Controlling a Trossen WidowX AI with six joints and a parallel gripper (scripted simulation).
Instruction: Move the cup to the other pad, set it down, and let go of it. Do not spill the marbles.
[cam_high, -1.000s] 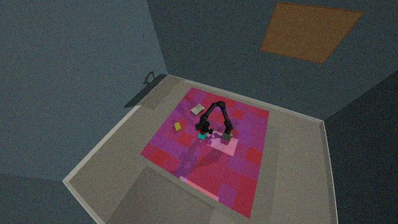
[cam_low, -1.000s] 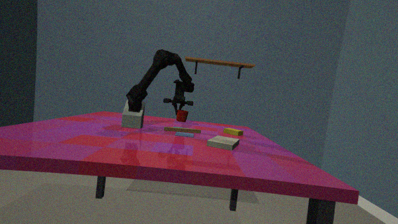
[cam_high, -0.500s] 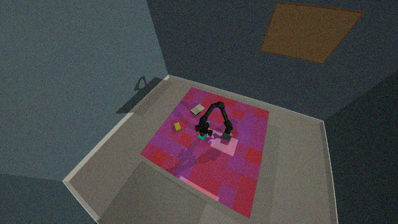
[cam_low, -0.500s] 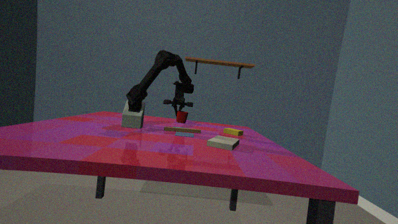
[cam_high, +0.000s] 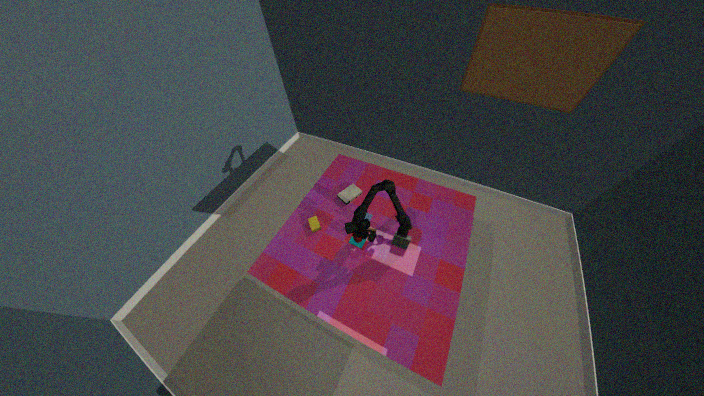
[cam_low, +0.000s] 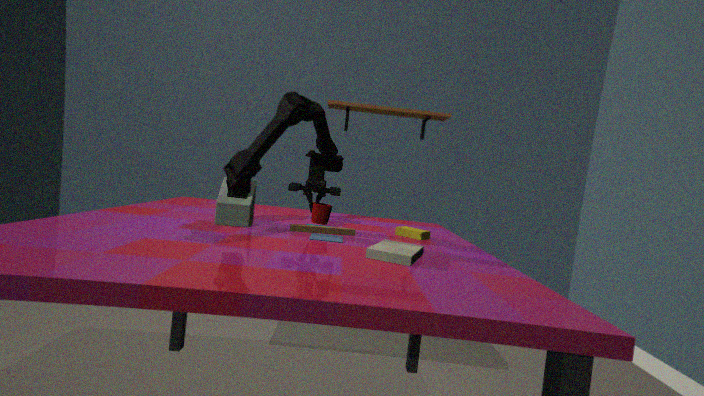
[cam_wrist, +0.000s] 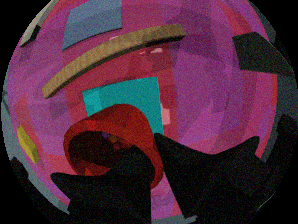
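My gripper tip is now 6 cm above the teal pad and 3 cm short of it. From my gripper tip the other things lie so: blue pad 19 cm to the right, 6 cm below, 6 cm ahead; tan bar 9 cm to the right, 5 cm below, 4 cm ahead; red cup 3 cm ahead.
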